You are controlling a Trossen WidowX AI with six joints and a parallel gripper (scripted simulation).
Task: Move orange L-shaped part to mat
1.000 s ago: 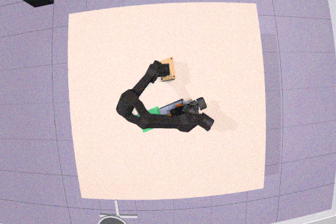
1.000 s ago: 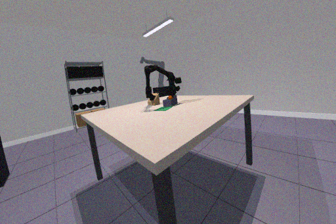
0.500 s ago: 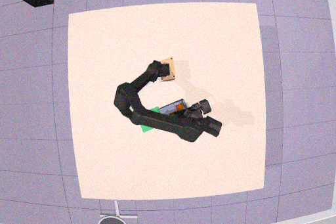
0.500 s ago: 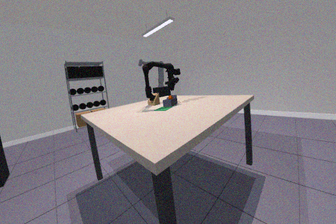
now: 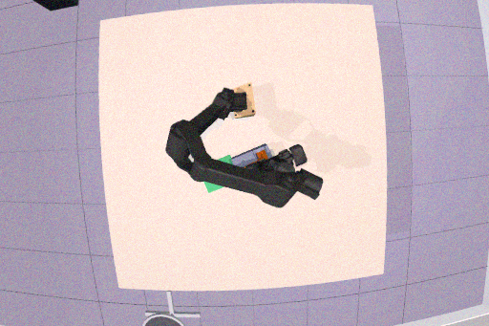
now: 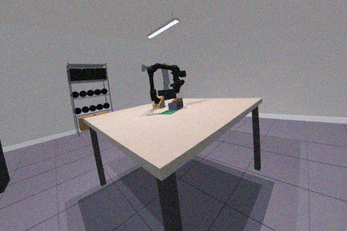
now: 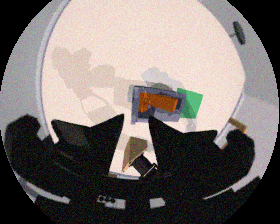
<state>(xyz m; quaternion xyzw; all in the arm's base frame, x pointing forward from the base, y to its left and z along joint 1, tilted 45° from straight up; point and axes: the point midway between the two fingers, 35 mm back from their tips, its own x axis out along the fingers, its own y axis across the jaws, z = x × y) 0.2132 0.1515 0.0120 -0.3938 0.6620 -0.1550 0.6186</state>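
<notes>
My gripper tip is now 1 cm short of the orange L-shaped part, 4 cm to the left of it and 10 cm above it. Round my gripper tip: green mat 7 cm ahead, 21 cm to the right, 16 cm below.
</notes>
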